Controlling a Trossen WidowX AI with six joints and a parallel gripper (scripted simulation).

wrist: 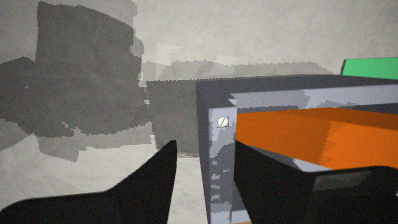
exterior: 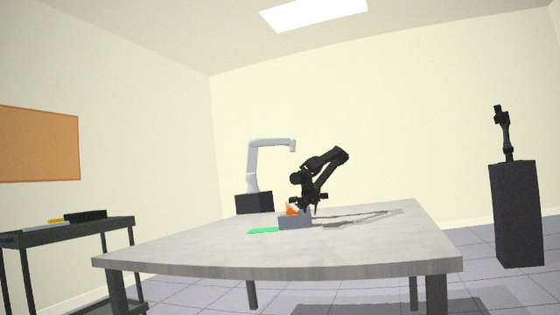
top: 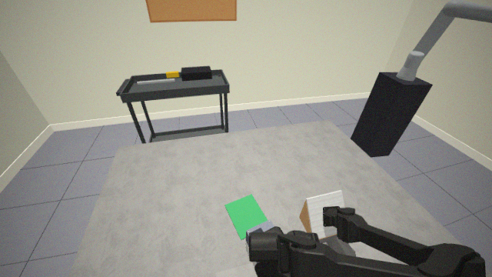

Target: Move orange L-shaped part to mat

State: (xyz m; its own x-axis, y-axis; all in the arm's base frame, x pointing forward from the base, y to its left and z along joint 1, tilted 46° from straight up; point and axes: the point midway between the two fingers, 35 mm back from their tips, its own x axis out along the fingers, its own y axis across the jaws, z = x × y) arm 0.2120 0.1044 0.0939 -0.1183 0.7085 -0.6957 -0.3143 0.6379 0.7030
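My gripper tip is 5 cm to the left of the orange L-shaped part, 1 cm short of it and 1 cm above it. From my gripper tip the other things lie so: green mat 22 cm to the right, 7 cm ahead, 6 cm below.
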